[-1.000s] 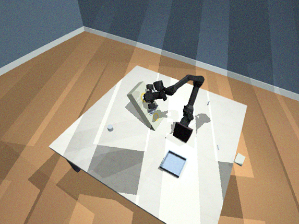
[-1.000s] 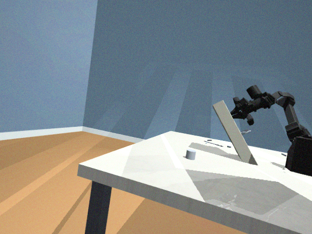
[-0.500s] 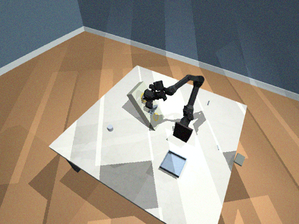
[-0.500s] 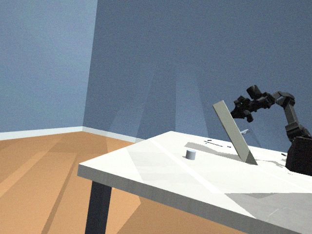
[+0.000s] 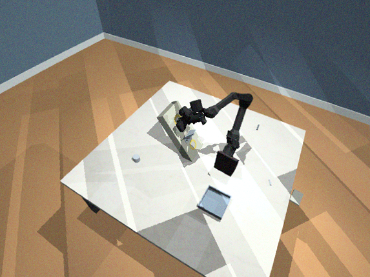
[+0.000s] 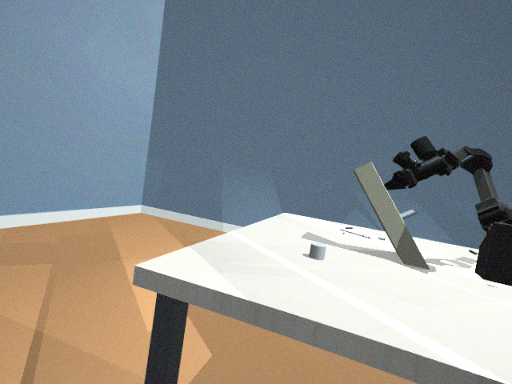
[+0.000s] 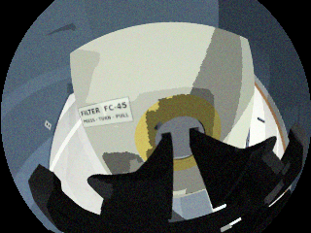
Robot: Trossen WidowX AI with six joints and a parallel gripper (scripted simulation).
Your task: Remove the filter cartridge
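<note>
The round pale grey filter cartridge is 10 mm ahead of my gripper tip and 10 mm below it. The rest, counted from my gripper tip: service panel (40 mm behind, 10 mm to the right, 80 mm below); blue-grey tray (470 mm behind, 210 mm to the left, 220 mm below).
</note>
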